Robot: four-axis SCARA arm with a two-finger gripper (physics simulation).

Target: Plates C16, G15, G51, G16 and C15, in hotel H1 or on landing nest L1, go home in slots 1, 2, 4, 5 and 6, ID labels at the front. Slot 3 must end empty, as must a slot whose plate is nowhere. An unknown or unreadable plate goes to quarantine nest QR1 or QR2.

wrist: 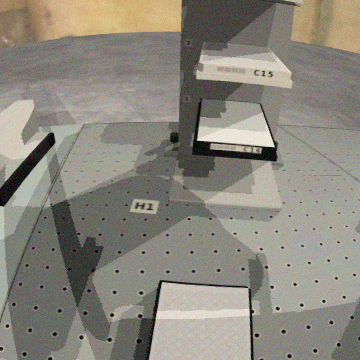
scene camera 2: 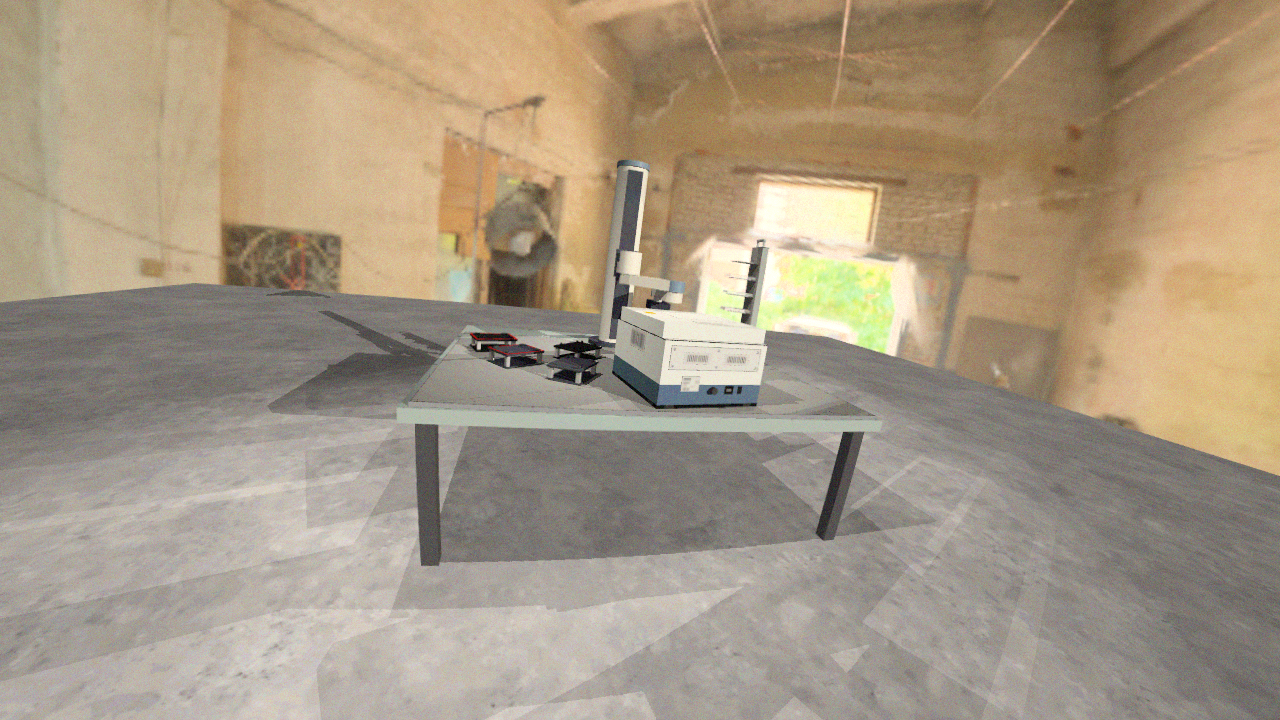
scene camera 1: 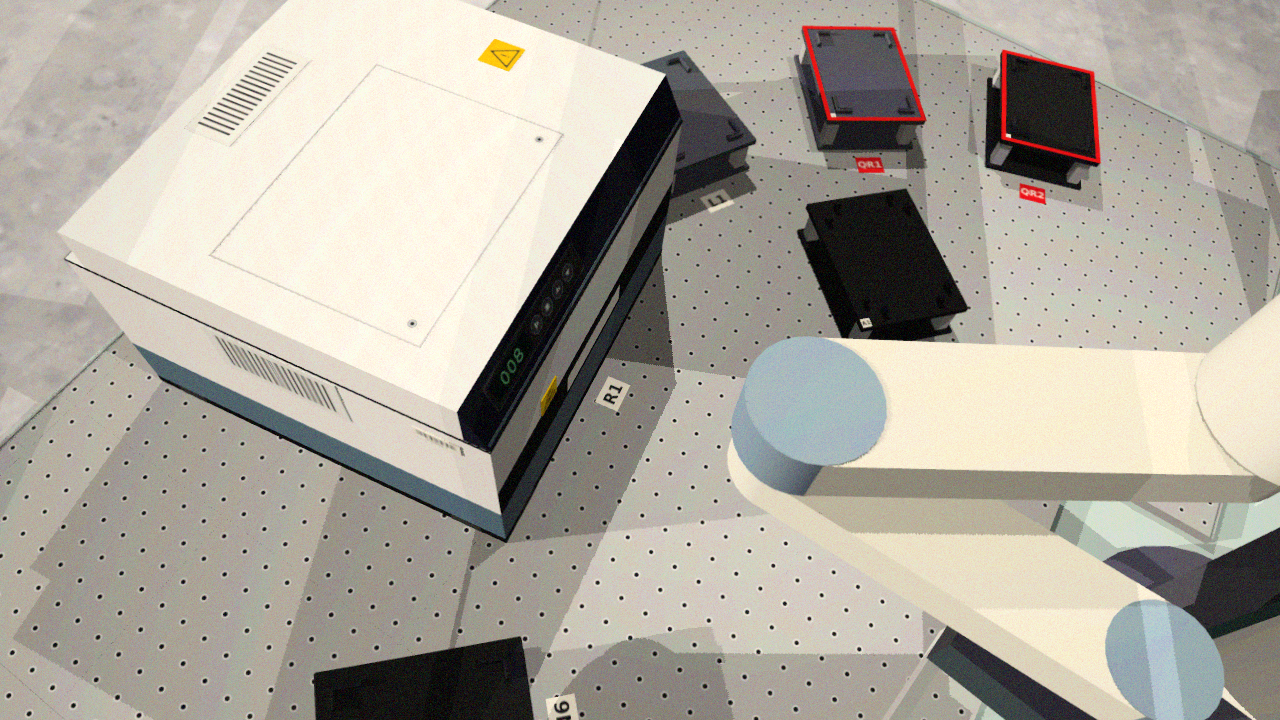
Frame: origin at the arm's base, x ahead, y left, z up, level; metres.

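Seen in the pictures: gripper, fingertip midpoint: (wrist: 217, 126); arm's base at its link origin: (scene camera 2: 612, 344).
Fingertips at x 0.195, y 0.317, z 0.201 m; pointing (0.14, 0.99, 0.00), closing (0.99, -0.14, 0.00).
Observation:
Pixels of each thing's top centre, then the offset from my fingertips to it. "spot": a spot on its surface instead.
- white plate labelled C15 at its top centre: (wrist: 239, 52) 0.057 m ahead, 0.206 m left, 0.011 m down
- black-skirted plate at its top centre: (wrist: 232, 118) 0.056 m ahead, 0.206 m left, 0.089 m down
- Landing nest L1 at its top centre: (scene camera 1: 675, 104) (scene camera 2: 573, 360) 0.524 m ahead, 0.597 m right, 0.132 m down
- QR2 at its top centre: (scene camera 1: 1051, 100) (scene camera 2: 493, 334) 0.157 m ahead, 0.886 m right, 0.132 m down
- instrument R1 at its top centre: (scene camera 1: 383, 144) (scene camera 2: 690, 317) 0.606 m ahead, 0.240 m right, 0.058 m up
- black nest at its top centre: (scene camera 1: 889, 248) (scene camera 2: 578, 343) 0.235 m ahead, 0.548 m right, 0.128 m down
- Nest N6 at a spot on its surface: (scene camera 1: 425, 685) spot: 0.365 m ahead, 0.050 m left, 0.138 m down
In the wrist view, a white plate labelled C15 (wrist: 245, 67) sits at the level marked 2 in hotel H1 (wrist: 279, 30) (scene camera 2: 759, 286). A black-skirted plate (wrist: 235, 127) with a blurred label that reads like C16 sits below it, at level 1; both labels face the camera. Higher slots are cut off. Another white-topped, black-edged plate (wrist: 202, 322) is at the bottom, in front of the hotel, its label not visible. My gripper is open and empty; one finger (wrist: 30, 167) shows at the left. Landing nest L1 (scene camera 1: 707, 125) (scene camera 2: 572, 365) is partly behind the instrument; no plate shows there.
Quarantine nests QR1 (scene camera 1: 863, 76) (scene camera 2: 516, 349) and QR2 (scene camera 1: 1049, 107) (scene camera 2: 493, 337) have red rims. The instrument R1 (scene camera 1: 358, 197) (scene camera 2: 689, 358) is large and boxy. A black nest (scene camera 1: 886, 259) stands beyond the arm (scene camera 1: 1038, 407). Nest N6 (scene camera 1: 425, 685) is at the near edge.

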